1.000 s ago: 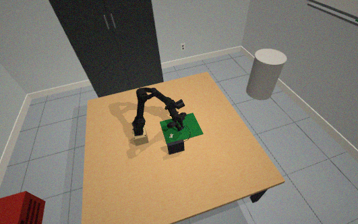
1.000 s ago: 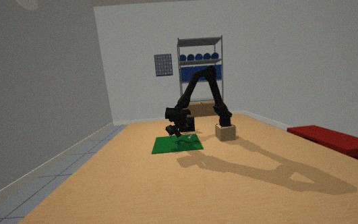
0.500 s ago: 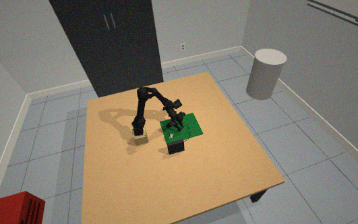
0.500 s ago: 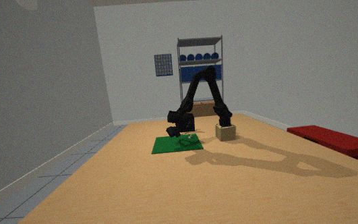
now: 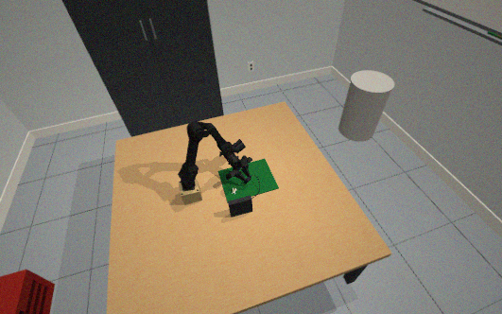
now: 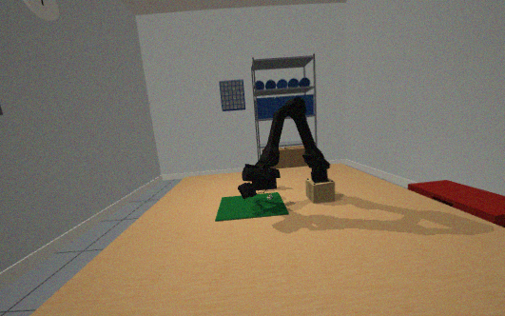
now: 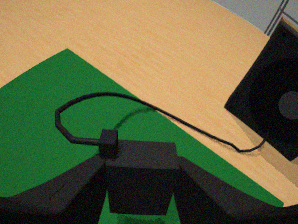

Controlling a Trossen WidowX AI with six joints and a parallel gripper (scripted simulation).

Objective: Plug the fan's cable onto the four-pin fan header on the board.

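Now: the green board 5 cm to the left of my gripper tip and 7 cm below it. Round my gripper tip: black fan 8 cm behind, 16 cm to the right; black fan plug 1 cm behind, 1 cm to the left, 1 cm below; fan header 9 cm behind, 2 cm to the right, 6 cm below.
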